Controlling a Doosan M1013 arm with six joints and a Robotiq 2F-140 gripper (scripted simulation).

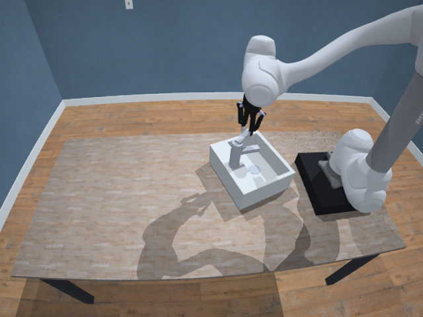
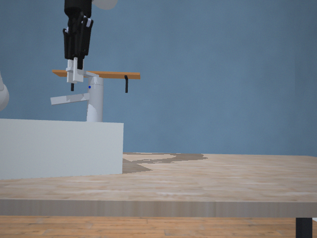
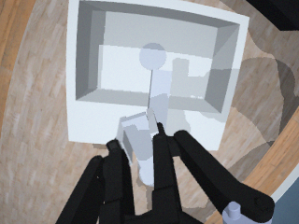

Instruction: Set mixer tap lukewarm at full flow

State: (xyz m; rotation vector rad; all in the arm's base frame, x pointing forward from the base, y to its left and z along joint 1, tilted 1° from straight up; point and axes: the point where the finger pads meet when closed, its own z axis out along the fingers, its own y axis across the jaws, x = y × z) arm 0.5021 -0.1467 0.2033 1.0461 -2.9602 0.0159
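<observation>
Now: the lever 20 mm ahead of my hand and 20 mm to the left of it. The rest, counted from my hand: white basin (60 mm behind, 10 mm to the left, 240 mm below); then grey mixer tap (40 mm ahead, 30 mm to the left, 50 mm below).
</observation>
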